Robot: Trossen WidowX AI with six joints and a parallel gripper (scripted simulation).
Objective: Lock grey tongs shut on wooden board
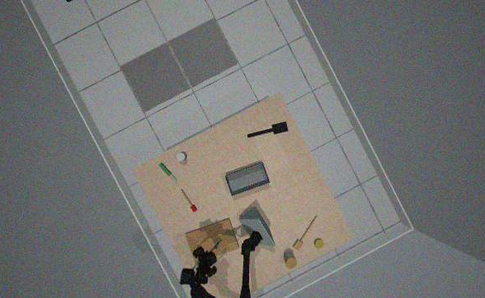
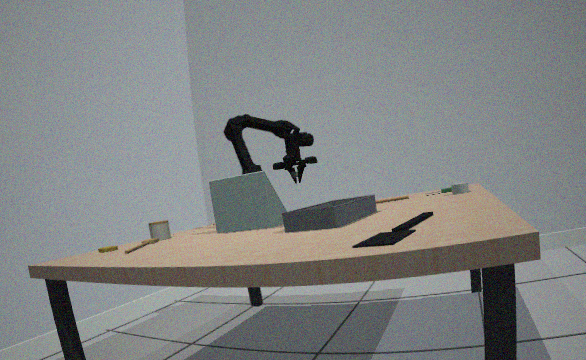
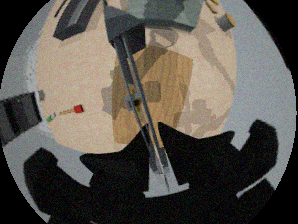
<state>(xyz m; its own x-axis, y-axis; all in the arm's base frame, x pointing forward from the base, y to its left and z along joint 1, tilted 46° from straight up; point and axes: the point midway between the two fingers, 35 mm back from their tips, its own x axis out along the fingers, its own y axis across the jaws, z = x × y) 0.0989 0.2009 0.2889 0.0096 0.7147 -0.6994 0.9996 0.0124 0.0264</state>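
Right now the wooden board is 13 cm below my gripper tip. Round my gripper tip: dark roasting tin (26 cm ahead, 49 cm to the right, 11 cm below); red-tipped tool (33 cm ahead, 1 cm to the right, 13 cm below); yellow disc (48 cm behind, 70 cm to the right, 13 cm below).
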